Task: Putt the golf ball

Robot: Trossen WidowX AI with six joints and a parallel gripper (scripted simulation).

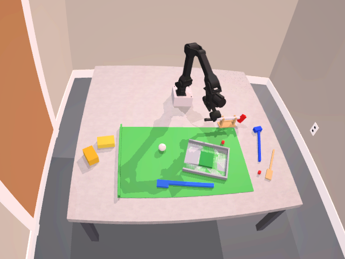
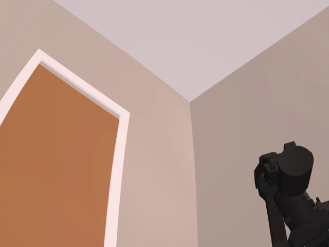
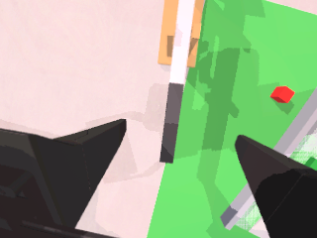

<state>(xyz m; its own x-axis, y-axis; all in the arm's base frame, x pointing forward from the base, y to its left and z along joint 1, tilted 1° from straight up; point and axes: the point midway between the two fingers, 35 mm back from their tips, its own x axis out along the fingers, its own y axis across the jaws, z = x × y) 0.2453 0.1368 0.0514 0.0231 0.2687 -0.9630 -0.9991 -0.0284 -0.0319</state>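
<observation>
My gripper tip is 11 cm to the right of the red putter, 4 cm above it and 1 cm past it. Round my gripper tip: blue hammer 31 cm to the left, 16 cm ahead, 8 cm below; then green mat 23 cm ahead, 21 cm to the right, 9 cm below; then wooden stand 13 cm to the left, 6 cm below, 1 cm behind.
</observation>
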